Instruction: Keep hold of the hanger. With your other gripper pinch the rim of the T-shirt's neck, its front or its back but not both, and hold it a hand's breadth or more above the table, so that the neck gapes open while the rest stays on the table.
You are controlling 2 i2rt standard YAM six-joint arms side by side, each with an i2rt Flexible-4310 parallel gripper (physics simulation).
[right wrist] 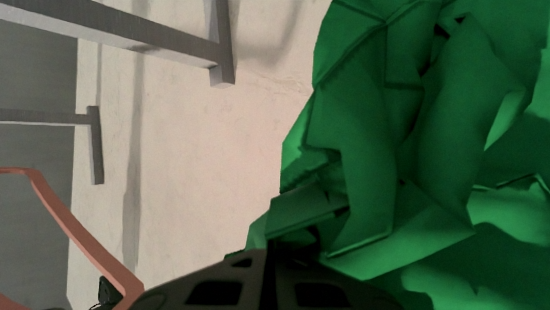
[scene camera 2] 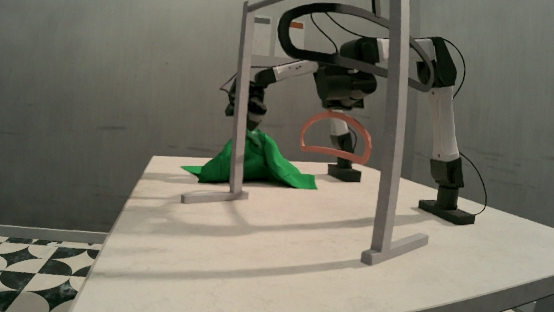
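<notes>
The green T-shirt [scene camera 2: 260, 160] [right wrist: 370, 115] is drawn up into a tent shape, with its lower parts spread on the table [scene camera 2: 225, 285]. My right gripper [scene camera 2: 253, 128] [right wrist: 270, 262] is shut on the T-shirt at the peak, well above the table. Folds hang beneath the fingertips; I cannot tell whether one layer or both are pinched, or how far the neck gapes. My left gripper [scene camera 2: 334, 108] is shut on the orange hanger [scene camera 2: 320, 150] [right wrist: 77, 230], which hangs in the air to the right of the T-shirt in the scene view. The hanger's hook is hidden.
A grey rack [scene camera 2: 392, 125] [right wrist: 125, 29] stands on the table, its posts in front of the T-shirt and arms in the scene view. A dark hanger [scene camera 2: 285, 37] hangs from it, high up. The rack's feet rest on the table nearer the scene camera than the T-shirt.
</notes>
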